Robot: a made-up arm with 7 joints.
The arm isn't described. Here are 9 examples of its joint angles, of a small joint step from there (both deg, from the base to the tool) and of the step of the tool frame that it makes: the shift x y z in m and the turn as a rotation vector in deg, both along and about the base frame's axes.
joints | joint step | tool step
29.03 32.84 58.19 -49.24 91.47 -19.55 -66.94 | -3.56 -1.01 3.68 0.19 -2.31 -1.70 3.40 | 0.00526 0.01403 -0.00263 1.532 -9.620 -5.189
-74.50 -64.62 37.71 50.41 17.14 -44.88 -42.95 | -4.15 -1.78 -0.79 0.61 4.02 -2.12 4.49 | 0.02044 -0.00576 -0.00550 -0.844 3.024 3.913
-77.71 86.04 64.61 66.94 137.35 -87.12 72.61 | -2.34 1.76 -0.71 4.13 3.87 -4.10 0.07 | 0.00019 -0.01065 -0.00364 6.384 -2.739 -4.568
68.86 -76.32 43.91 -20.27 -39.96 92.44 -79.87 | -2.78 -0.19 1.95 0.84 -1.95 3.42 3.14 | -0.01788 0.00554 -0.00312 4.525 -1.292 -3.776
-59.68 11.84 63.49 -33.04 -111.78 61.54 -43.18 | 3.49 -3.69 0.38 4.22 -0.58 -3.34 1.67 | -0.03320 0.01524 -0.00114 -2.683 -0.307 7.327
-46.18 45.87 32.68 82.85 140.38 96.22 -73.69 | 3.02 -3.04 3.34 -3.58 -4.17 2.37 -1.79 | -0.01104 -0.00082 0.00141 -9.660 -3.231 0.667
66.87 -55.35 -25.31 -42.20 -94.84 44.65 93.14 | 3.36 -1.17 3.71 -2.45 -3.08 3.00 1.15 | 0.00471 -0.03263 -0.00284 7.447 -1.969 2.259
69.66 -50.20 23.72 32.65 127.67 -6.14 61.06 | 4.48 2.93 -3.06 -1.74 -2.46 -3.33 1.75 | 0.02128 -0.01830 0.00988 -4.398 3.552 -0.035
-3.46 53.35 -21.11 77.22 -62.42 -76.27 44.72 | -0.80 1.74 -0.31 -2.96 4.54 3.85 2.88 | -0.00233 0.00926 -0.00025 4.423 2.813 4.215
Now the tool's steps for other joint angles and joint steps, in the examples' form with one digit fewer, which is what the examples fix.
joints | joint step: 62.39 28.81 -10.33 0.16 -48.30 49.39 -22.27 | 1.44 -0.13 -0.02 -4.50 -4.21 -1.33 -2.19
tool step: 0.0006 0.0061 0.0084 2.76 -5.96 4.20
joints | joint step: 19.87 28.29 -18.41 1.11 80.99 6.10 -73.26 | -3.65 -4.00 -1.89 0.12 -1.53 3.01 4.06
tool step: -0.0046 0.0079 -0.0011 0.49 -3.64 -3.47
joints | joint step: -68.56 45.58 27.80 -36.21 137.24 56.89 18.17 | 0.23 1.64 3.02 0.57 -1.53 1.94 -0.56
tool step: 0.0008 0.0011 -0.0057 -0.06 -1.07 0.51
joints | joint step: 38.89 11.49 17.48 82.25 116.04 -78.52 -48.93 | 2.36 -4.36 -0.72 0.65 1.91 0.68 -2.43
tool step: 0.0038 -0.0122 -0.0013 4.88 -4.44 5.05
